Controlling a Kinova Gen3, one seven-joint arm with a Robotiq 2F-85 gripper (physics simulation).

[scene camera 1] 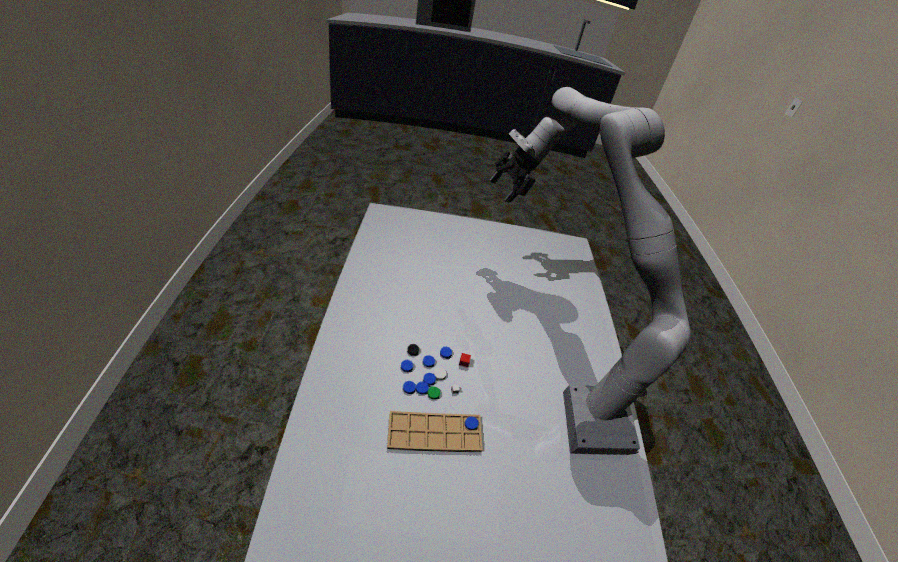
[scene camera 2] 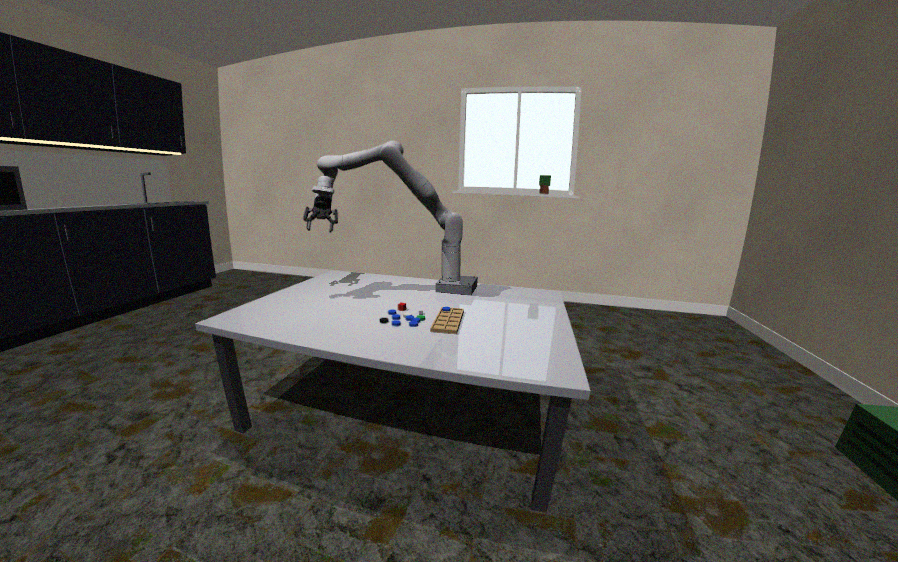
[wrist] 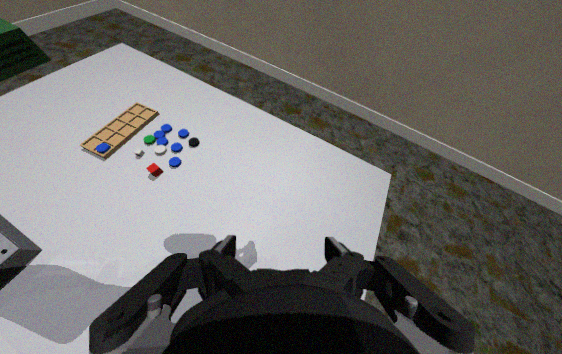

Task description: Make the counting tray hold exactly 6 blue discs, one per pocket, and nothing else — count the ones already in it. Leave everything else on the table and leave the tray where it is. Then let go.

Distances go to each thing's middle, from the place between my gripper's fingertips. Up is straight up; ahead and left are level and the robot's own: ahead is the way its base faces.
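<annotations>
Wooden counting tray (scene camera 1: 416, 431): my hand 14 cm short of it, 29 cm above it, 60 cm to the right of it.
</annotations>
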